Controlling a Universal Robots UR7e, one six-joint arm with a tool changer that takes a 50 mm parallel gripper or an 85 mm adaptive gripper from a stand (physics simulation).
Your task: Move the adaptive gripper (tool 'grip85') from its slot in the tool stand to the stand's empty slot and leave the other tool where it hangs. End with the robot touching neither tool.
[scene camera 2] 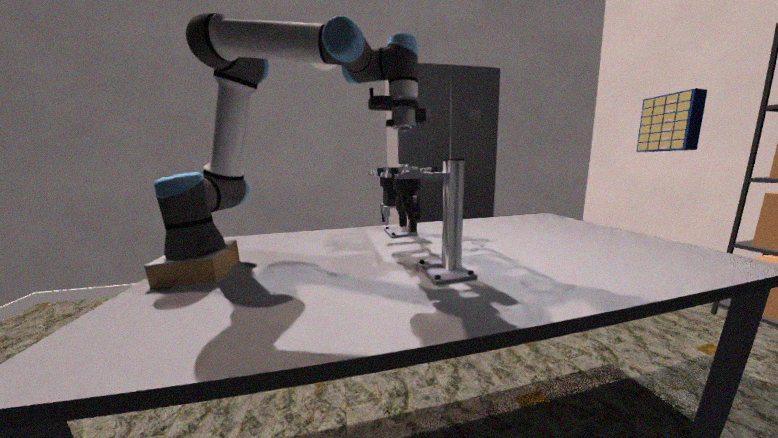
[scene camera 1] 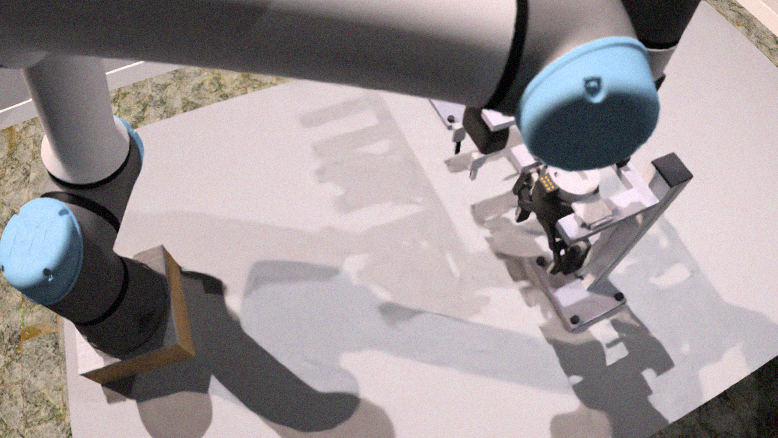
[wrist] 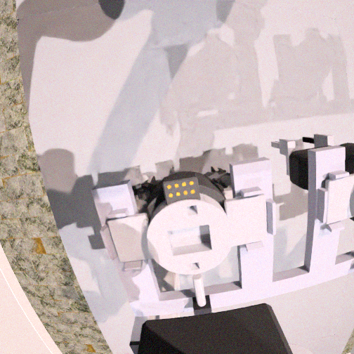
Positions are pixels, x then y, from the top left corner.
adaptive gripper: scene camera 2 406, 202; scene camera 1; wrist
same spot on adaptive gripper: [wrist: 188, 226] = [scene camera 1: 566, 174]
